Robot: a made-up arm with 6 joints. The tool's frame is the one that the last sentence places.
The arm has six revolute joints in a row. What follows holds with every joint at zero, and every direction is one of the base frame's.
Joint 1 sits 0.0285 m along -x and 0.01 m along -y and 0.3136 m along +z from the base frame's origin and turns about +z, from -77.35 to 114.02 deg.
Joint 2 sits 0.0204 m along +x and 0.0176 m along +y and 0.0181 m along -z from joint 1 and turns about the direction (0.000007, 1, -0.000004), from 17.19 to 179.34 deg.
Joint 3 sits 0.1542 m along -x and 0.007 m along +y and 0.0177 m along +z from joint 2 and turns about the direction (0.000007, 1, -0.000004), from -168.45 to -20.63 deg.
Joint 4 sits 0.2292 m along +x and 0.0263 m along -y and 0.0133 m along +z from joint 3 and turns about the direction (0.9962, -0.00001, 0.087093), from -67.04 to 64.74 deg.
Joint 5 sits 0.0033 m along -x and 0.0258 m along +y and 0.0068 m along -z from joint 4 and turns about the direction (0.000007, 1, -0.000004), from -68.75 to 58.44 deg.
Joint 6 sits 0.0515 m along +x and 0.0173 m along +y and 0.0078 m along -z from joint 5 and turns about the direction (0.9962, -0.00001, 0.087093), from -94.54 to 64.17 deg.
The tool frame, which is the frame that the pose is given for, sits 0.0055 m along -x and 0.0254 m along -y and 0.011 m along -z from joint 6; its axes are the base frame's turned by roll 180, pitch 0 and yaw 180 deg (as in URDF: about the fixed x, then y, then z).
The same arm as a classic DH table. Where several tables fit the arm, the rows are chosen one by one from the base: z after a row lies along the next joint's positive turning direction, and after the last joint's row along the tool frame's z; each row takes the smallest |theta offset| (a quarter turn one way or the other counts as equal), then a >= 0, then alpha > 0; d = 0 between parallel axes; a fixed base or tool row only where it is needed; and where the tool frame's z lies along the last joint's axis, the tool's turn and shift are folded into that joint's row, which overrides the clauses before.
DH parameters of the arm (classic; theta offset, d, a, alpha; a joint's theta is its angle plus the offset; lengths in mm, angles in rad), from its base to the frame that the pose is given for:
base (fixed): 0.3375 0.0 -30.2 0.0000
joint 1: -0.3375 295.5 20.4 -1.5708
joint 2: 0.1143 0.0 -155.2 0.0000
joint 3: 1.3693 -1.7 6.7 1.5708
joint 4: 0.0000 225.6 6.5 -1.5708
joint 5: 0.0000 43.1 12.3 1.5708
joint 6: -1.5708 45.1 25.4 -1.6580
tool (fixed): 1.5708 10.5 0.0 0.0000
Joint limits (rad, base to tool): -1.3500..1.9900 0.3000..3.1301 -2.9400..-0.3601 -1.1701..1.1299 -1.1999..1.0200 -1.6500..1.1200

